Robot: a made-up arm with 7 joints.
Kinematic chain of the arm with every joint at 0, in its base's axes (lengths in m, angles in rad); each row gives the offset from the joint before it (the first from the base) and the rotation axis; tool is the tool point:
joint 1: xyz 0 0.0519 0 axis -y
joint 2: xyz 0 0.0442 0 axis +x
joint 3: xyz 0 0 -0.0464 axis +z
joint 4: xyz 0 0 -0.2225 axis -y
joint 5: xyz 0 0 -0.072 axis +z
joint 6: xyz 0 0 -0.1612 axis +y
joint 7: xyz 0 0 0 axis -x
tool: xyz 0 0 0
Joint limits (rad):
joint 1: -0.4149..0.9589
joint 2: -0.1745..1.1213
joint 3: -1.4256..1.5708
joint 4: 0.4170..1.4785
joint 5: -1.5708..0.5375
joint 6: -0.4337..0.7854
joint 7: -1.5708..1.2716
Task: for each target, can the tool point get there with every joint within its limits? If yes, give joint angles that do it. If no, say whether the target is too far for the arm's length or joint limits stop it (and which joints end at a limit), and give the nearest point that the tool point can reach.
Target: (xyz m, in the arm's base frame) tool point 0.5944 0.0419 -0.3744
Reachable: no: too far | nearest point 0.4145 0.0583 -0.2611 | short by 0.213 m
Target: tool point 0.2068 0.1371 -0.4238
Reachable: yes | joints 0.2917 0.3605 -1.0260 0.6823 -0.8800 0.4328 -0.0463
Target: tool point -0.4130 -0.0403 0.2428
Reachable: no: joint limits stop it (at a limit: joint 1, joint 2, joint 3, joint 4) | nearest point -0.0685 -0.1806 -0.2388 | short by 0.609 m
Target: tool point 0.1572 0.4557 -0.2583
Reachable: yes | joints 0.1787 0.6639 0.7880 0.7227 -0.6606 -0.2128 1.0248
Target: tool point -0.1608 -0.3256 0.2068
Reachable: no: joint limits stop it (at a limit: joint 1, joint 2, joint 3, joint 4) | nearest point -0.0685 -0.1806 -0.2388 | short by 0.478 m
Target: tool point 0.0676 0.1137 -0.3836
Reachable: yes | joints -0.2351 0.5373 -0.8245 1.3676 0.1107 -0.0439 0.4553
